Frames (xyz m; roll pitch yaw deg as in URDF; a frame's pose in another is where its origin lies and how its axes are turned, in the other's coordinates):
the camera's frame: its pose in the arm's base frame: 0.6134 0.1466 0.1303 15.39 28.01 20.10
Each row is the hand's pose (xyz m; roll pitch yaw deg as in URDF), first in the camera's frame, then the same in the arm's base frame.
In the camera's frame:
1: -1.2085 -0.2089 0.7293 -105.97 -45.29 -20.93
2: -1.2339 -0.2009 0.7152 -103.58 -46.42 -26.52
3: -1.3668 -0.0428 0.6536 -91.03 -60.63 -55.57
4: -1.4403 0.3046 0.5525 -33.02 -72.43 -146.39
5: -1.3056 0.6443 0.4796 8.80 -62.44 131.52
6: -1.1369 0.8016 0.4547 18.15 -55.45 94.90
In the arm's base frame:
1: 0.0328 -0.4864 1.2697 -102.96 -13.74 -6.23
2: 0.0028 -0.4852 1.2715 -103.58 -14.76 -10.28
3: -0.1731 -0.3699 1.3185 -108.35 -31.12 -26.43
4: -0.3607 -0.0533 1.3484 -122.05 -62.93 -45.38
5: -0.3595 0.3165 1.3026 109.66 -78.47 49.70
6: -0.2662 0.5192 1.2391 78.26 -58.90 59.26

